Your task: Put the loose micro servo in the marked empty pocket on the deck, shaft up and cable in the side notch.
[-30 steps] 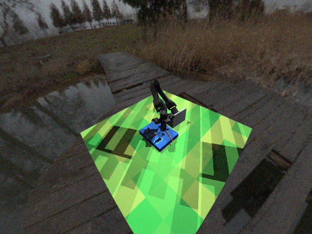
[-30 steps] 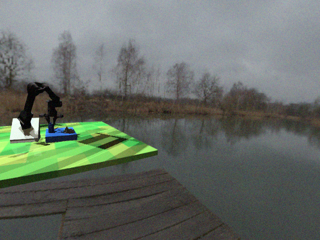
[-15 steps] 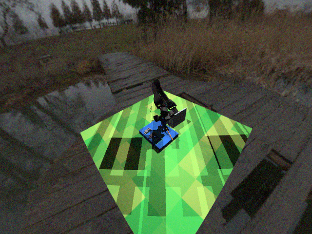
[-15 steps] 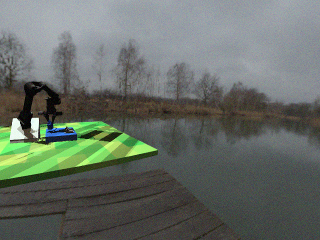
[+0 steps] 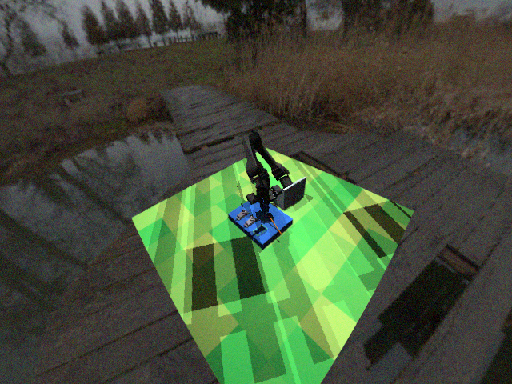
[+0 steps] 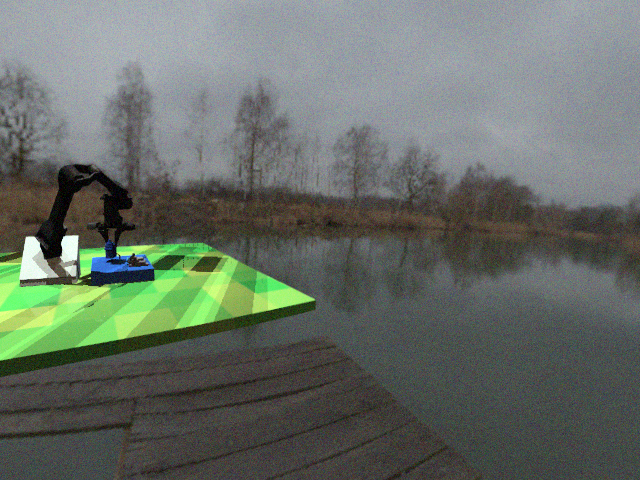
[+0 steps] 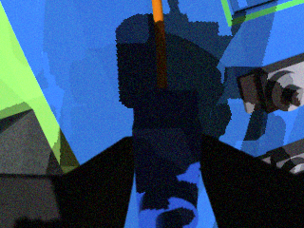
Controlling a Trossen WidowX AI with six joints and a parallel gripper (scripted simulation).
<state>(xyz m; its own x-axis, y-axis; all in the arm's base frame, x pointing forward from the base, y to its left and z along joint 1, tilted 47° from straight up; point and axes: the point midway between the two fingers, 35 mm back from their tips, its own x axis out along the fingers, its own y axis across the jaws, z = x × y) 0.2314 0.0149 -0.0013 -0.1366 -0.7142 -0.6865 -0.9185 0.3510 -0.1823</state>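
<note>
Now: the blue robot deck 10 mm behind my gripper tip, 20 mm to the right of it and 100 mm below it.
</note>
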